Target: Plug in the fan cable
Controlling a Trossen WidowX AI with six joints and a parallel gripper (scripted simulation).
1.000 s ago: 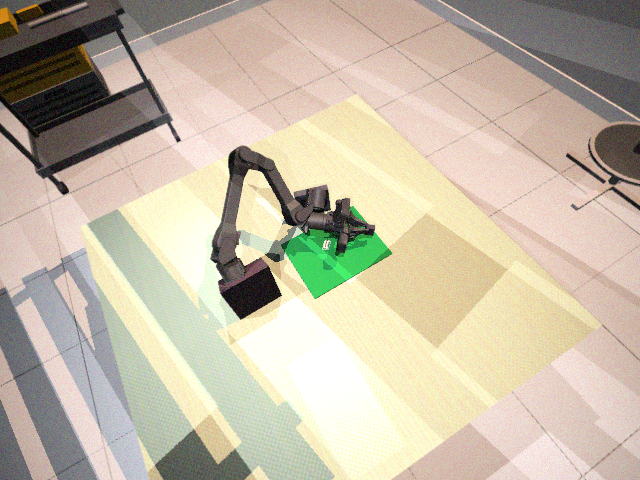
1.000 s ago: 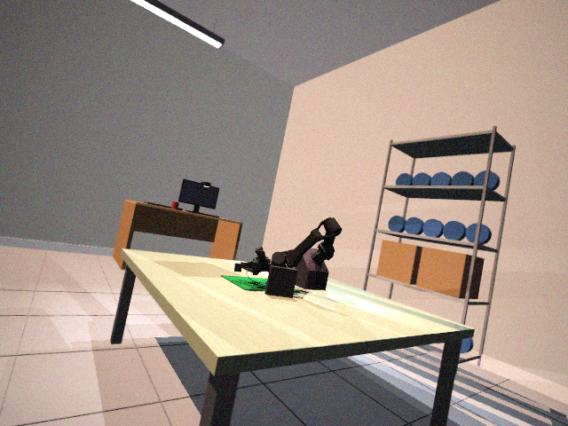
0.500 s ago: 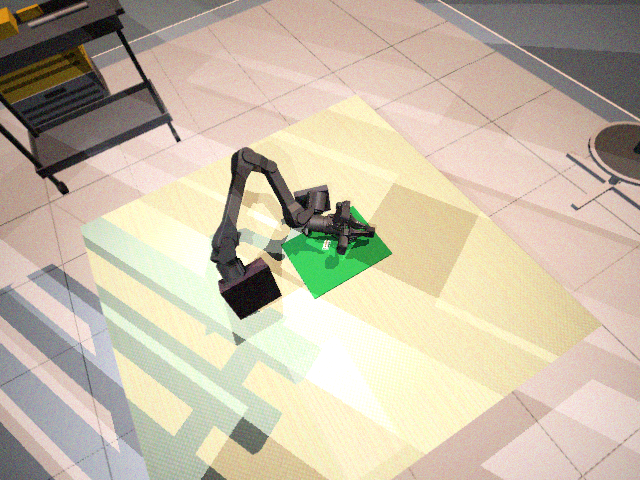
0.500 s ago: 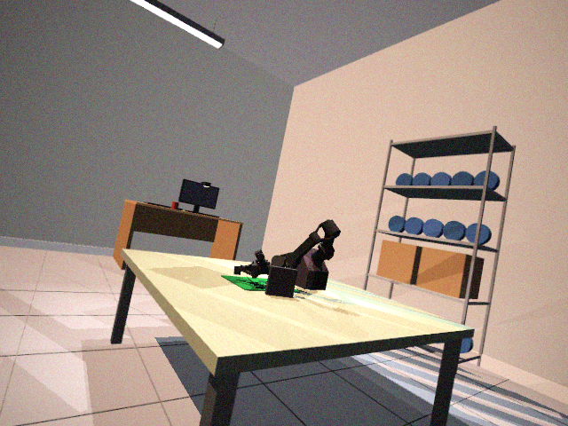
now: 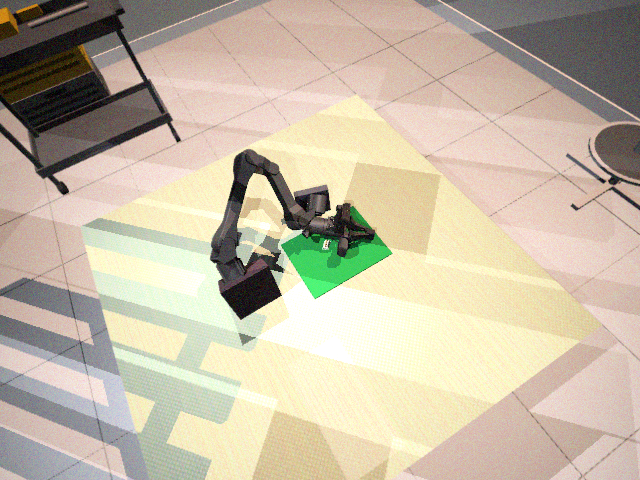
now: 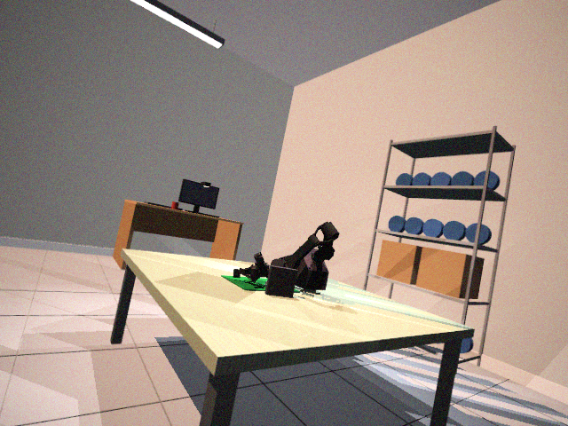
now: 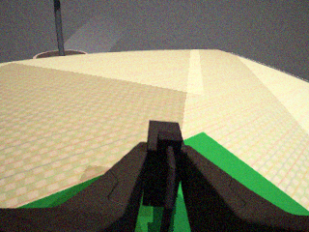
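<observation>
My gripper tip is now 120 mm past the green board, 20 mm to the right of it and 60 mm above it. Round my gripper tip: fan header (140 mm behind, 40 mm to the left, 50 mm below); dark fan plug (10 mm below); dark fan block (130 mm behind, 190 mm to the left, 10 mm above).
</observation>
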